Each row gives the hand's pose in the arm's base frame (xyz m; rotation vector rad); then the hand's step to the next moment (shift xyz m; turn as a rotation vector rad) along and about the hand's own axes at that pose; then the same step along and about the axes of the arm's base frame.
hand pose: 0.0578 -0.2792 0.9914 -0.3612 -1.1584 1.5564
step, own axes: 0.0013 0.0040 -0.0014 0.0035 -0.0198 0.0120
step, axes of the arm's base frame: -0.0017 0.0022 -0.0035 0.0013 -0.0044 0.0230
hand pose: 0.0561 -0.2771 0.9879 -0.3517 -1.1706 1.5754
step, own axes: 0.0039 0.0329 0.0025 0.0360 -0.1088 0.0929
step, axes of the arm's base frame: -0.0222 0.0046 -0.0243 -0.0187 -0.0229 0.1445
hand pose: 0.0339 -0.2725 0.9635 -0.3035 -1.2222 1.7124
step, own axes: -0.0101 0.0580 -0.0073 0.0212 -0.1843 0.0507
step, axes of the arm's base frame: -0.0226 -0.0052 -0.0546 0.0589 -0.0085 0.1829
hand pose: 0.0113 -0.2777 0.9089 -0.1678 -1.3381 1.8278
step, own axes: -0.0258 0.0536 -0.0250 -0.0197 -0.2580 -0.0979
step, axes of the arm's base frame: 0.0010 -0.0036 -0.0644 0.2064 0.0764 0.1676
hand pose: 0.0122 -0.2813 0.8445 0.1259 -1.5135 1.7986
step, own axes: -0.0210 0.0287 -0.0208 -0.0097 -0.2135 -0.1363
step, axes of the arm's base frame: 0.0055 0.0081 -0.0400 0.1875 0.1148 0.1262
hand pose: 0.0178 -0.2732 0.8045 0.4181 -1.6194 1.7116
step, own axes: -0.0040 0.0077 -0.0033 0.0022 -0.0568 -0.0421
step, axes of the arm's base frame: -0.0018 0.0025 -0.0088 0.0481 0.0375 0.0359
